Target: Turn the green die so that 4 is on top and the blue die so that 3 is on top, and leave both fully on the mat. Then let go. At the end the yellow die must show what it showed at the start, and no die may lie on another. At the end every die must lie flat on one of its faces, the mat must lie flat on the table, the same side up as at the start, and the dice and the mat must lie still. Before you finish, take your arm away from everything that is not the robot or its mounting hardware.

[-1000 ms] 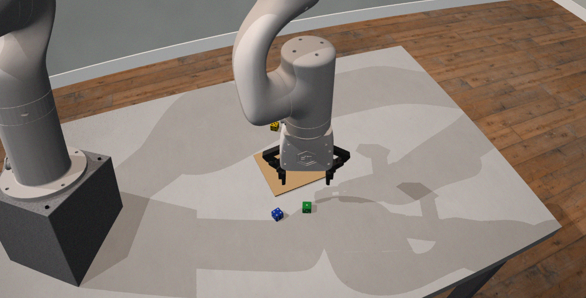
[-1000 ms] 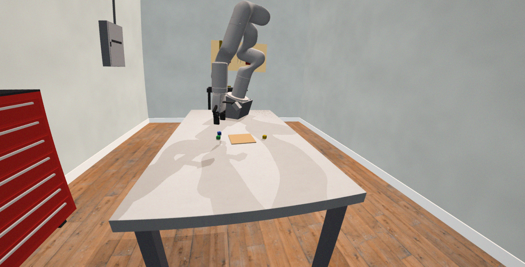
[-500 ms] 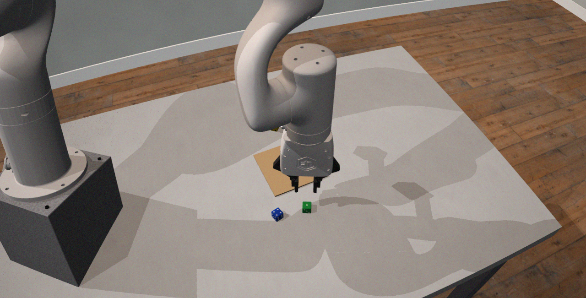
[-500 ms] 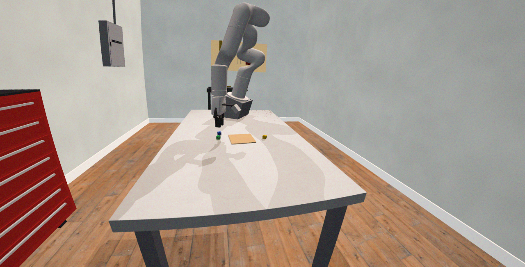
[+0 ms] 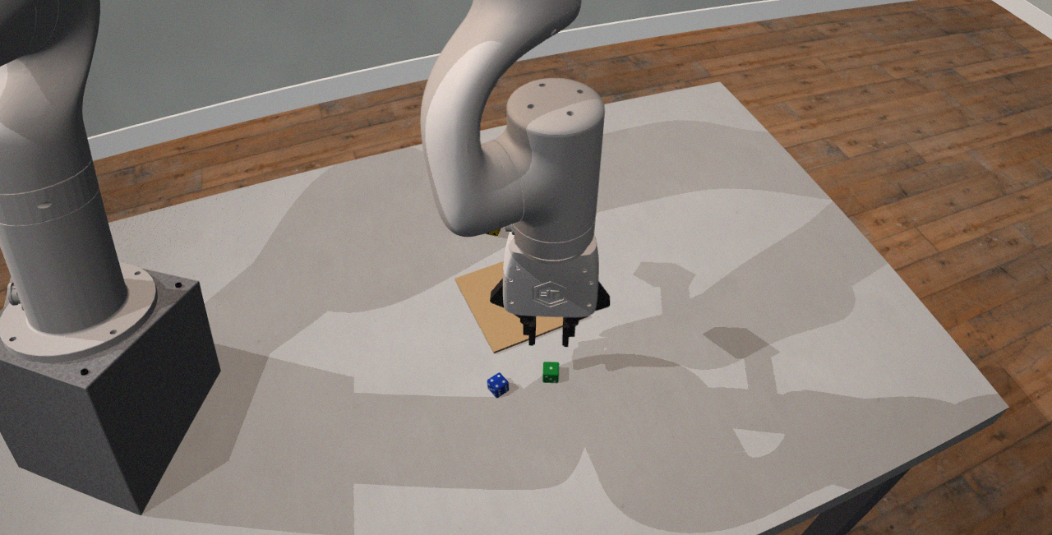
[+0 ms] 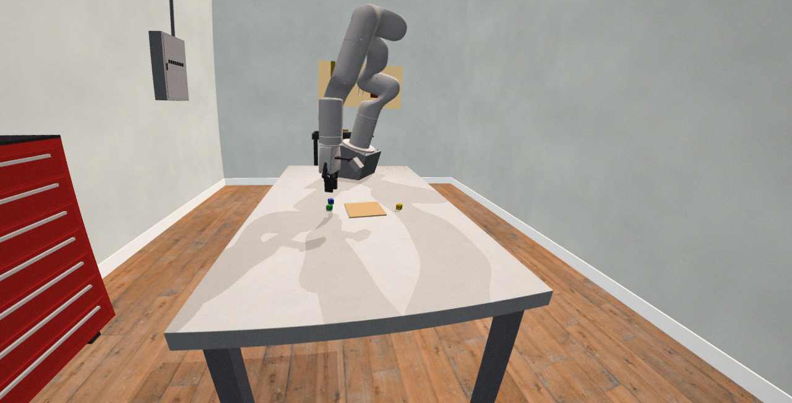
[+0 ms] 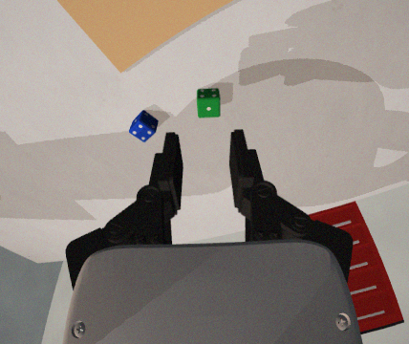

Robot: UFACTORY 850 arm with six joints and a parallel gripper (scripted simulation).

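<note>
The green die lies 9 cm below my hand and 1 cm to the right of it. From my hand the other things lie so: blue die 9 cm below, 7 cm behind, 1 cm to the right; tan mat 13 cm to the left, 10 cm below, 1 cm behind; yellow die 26 cm to the left, 9 cm below, 2 cm behind.
</note>
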